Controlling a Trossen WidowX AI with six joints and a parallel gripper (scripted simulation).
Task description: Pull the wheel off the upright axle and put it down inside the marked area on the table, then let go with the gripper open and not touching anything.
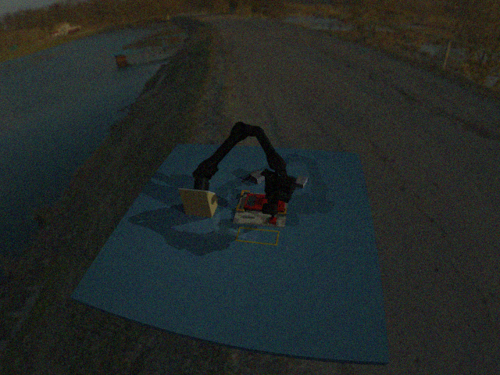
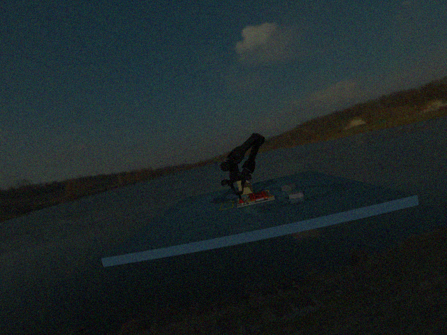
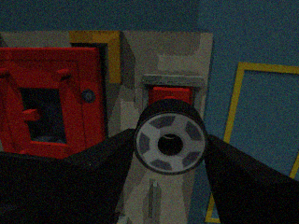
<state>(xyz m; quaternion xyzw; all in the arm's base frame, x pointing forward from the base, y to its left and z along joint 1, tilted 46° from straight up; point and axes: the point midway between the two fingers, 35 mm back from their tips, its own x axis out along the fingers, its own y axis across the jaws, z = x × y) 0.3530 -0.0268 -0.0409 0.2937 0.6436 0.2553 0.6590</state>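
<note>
My gripper tip is 3 cm above the axle. From my gripper tip the other things lie so: wheel: right at my gripper tip; then grey fixture plate: 10 cm to the left, 6 cm below, 5 cm behind.
</note>
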